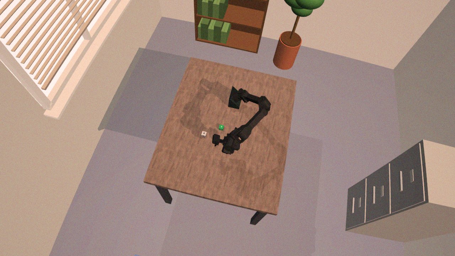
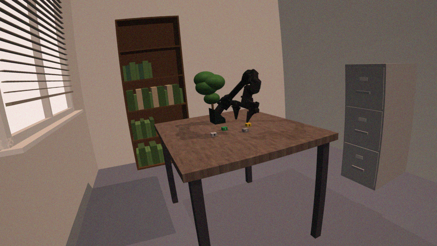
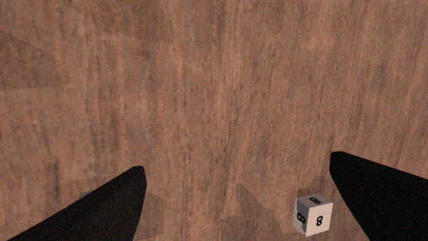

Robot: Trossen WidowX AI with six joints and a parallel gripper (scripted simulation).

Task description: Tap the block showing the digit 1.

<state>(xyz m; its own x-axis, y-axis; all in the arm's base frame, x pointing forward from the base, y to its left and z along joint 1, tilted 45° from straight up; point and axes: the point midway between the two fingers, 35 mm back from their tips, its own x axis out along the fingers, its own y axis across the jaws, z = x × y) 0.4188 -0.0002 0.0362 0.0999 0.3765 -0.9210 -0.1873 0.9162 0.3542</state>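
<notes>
My gripper tip is now 190 mm past the green block, 50 mm to the left of it and 80 mm above it. Round my gripper tip: grey block 60 mm behind, 50 mm to the left, 80 mm below; then white block 100 mm behind, 150 mm to the right, 80 mm below.
</notes>
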